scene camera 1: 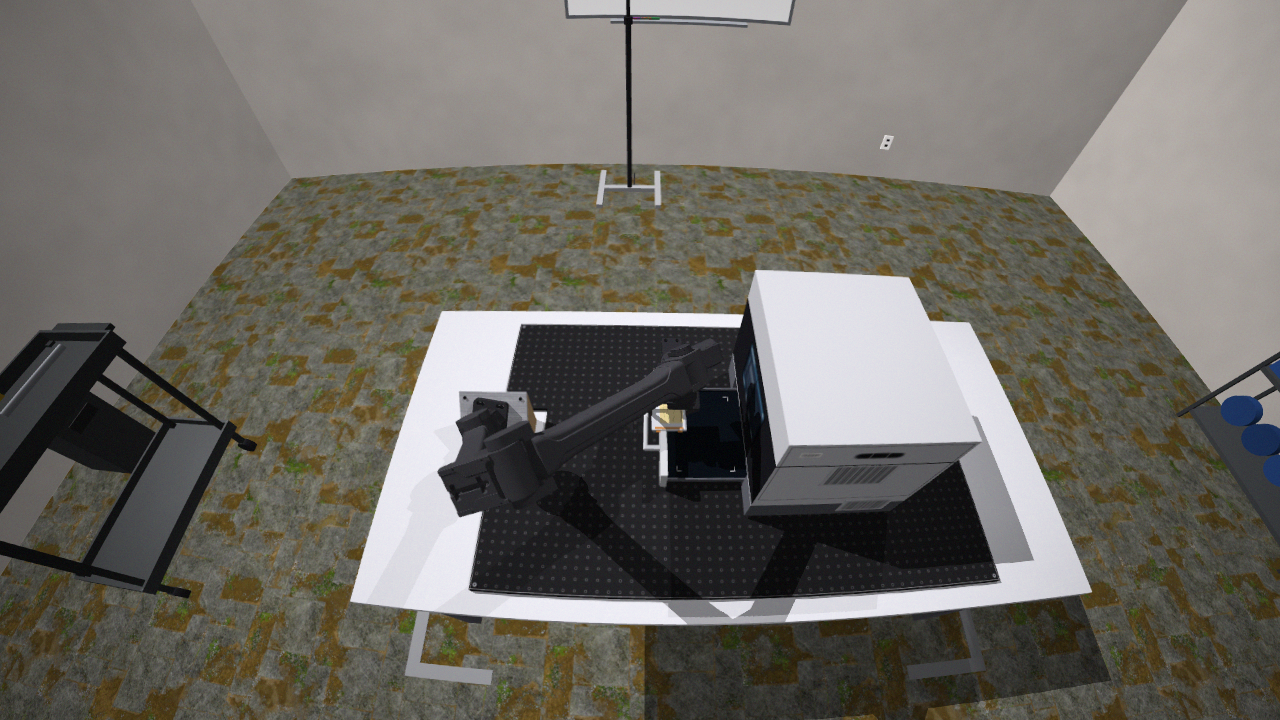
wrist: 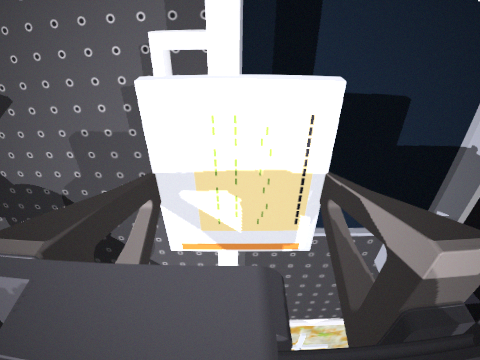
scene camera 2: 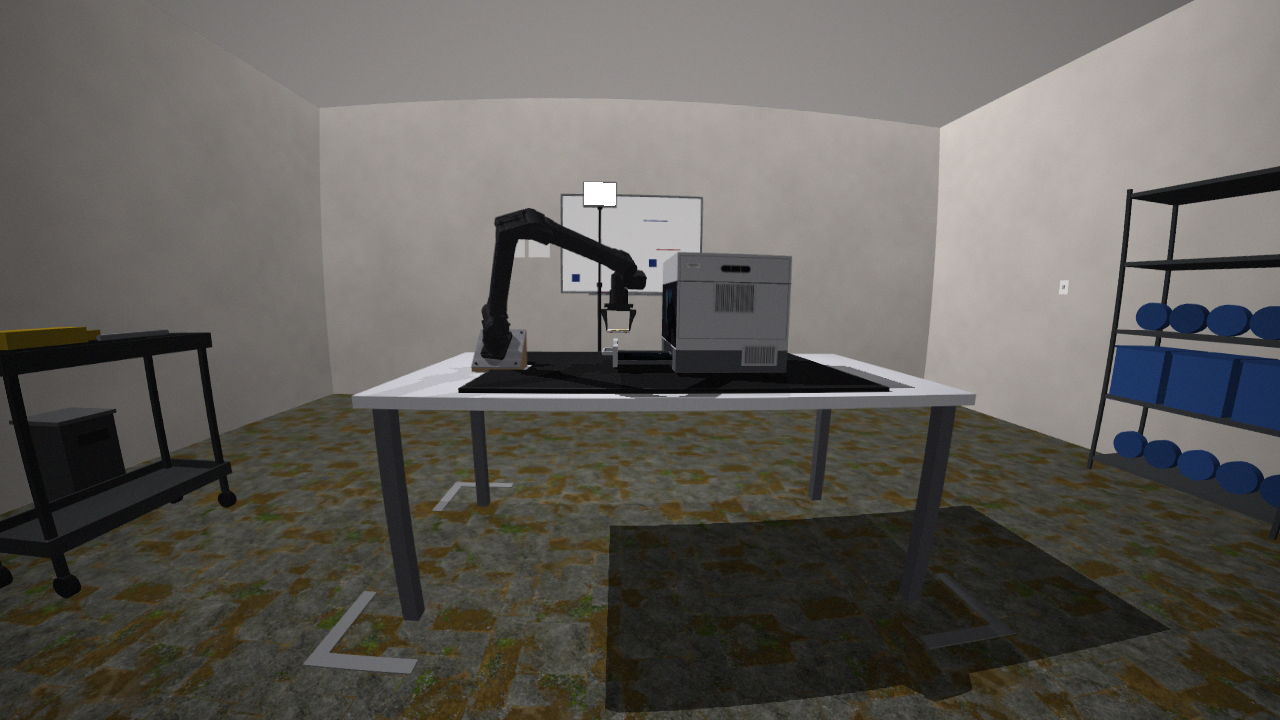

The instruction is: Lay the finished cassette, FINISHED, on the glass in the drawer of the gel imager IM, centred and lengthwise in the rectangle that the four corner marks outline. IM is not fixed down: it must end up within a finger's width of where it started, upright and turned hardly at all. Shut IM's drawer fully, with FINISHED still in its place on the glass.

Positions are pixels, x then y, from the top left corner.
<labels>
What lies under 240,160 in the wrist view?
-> A finished cassette.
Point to a finished cassette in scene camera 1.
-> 663,419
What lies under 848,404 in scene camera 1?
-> A gel imager IM.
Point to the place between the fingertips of the gripper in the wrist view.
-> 240,182
</labels>
